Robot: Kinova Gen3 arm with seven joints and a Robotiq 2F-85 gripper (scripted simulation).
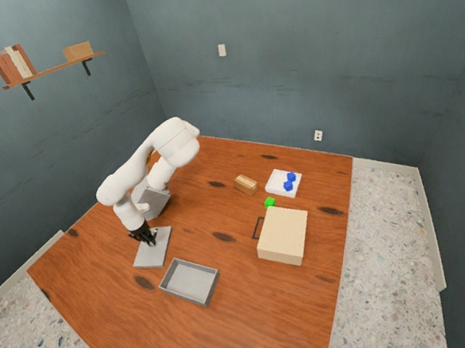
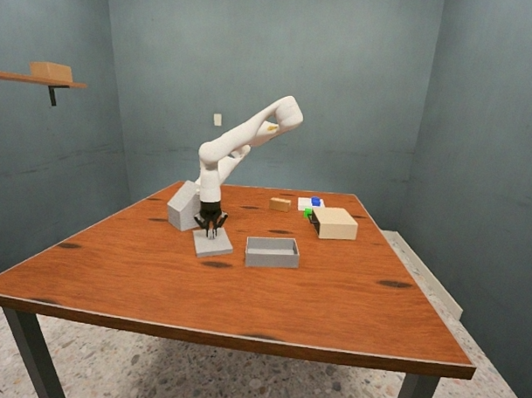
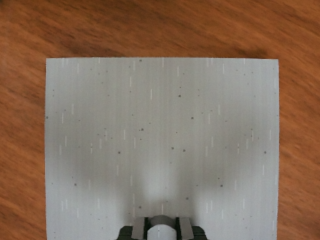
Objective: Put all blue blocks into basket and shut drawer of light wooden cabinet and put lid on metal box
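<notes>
Right now the metal lid is 3 cm below my hand. From my hand the other things lie so: small box: 51 cm to the left, 8 cm ahead, 1 cm below; then red block: 51 cm to the left, 11 cm ahead, 2 cm below; then grey metal box: 25 cm ahead, 2 cm to the left, 2 cm below.
</notes>
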